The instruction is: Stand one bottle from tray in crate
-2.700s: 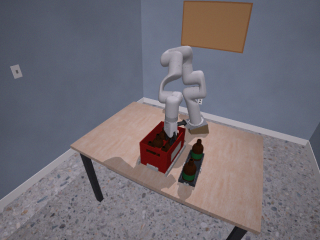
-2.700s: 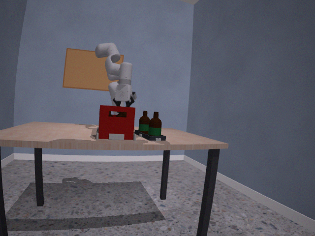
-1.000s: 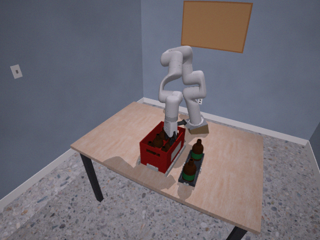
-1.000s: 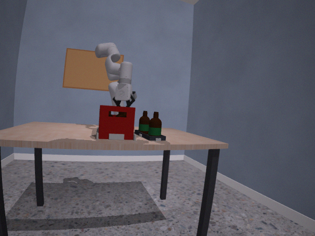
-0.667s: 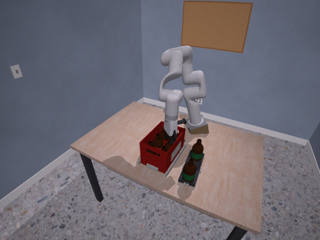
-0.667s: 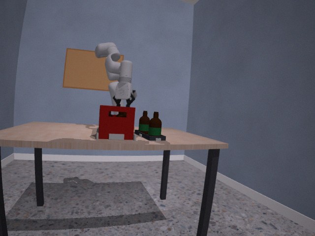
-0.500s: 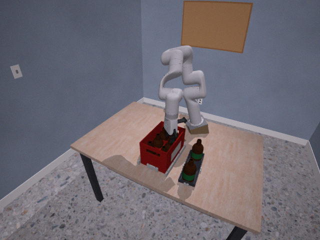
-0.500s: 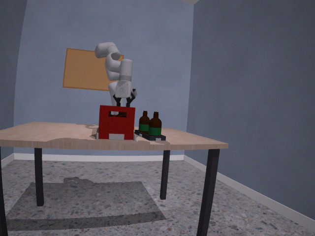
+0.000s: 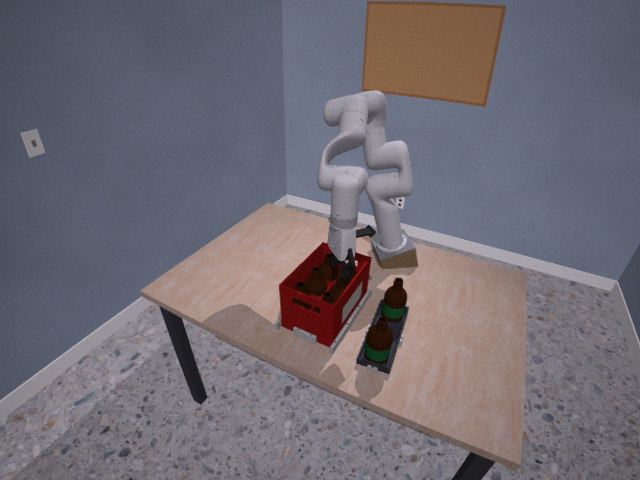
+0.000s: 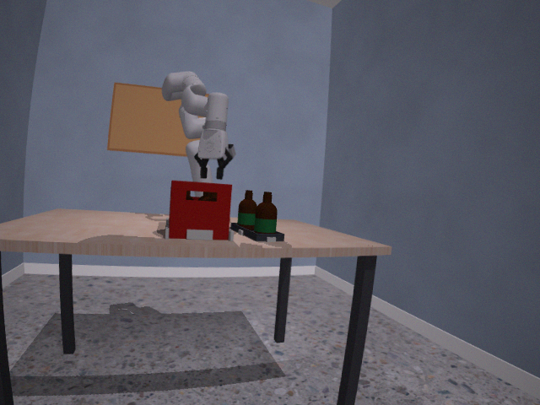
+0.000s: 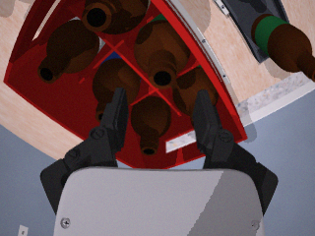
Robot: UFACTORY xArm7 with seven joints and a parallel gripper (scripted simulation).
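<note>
My hand is 10 mm past the red crate, 40 mm to the left of it and 120 mm above it.
</note>
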